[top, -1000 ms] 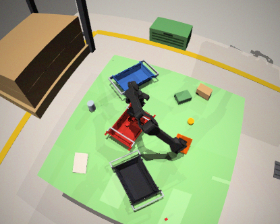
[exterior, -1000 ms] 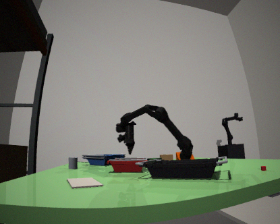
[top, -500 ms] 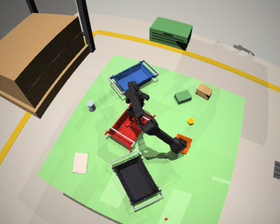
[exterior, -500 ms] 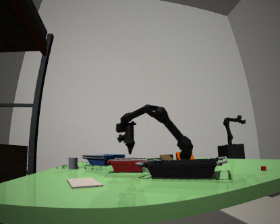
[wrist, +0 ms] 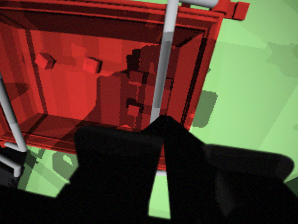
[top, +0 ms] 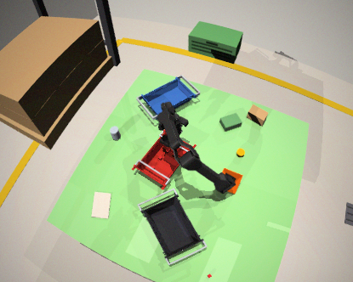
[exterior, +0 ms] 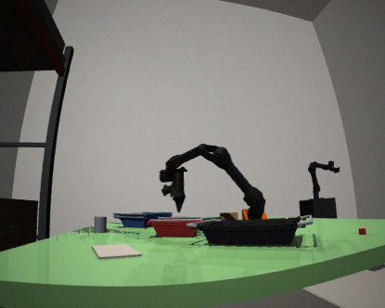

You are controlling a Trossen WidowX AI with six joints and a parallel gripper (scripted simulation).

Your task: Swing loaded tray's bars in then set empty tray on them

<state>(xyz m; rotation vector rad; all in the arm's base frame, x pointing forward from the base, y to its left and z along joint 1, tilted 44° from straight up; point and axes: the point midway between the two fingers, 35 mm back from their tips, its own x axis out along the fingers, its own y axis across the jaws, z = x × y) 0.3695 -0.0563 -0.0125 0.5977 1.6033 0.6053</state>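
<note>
Now: the black tray 42 cm to the left of my gripper tip, 24 cm behind it and 4 cm below it. From my gripper tip the other things lie so: yellow disc (35 cm behind, 17 cm to the right, 8 cm below); then grey cylinder (35 cm ahead, 12 cm to the left, 5 cm below); then green block (33 cm to the right, 20 cm behind, 7 cm below).
</note>
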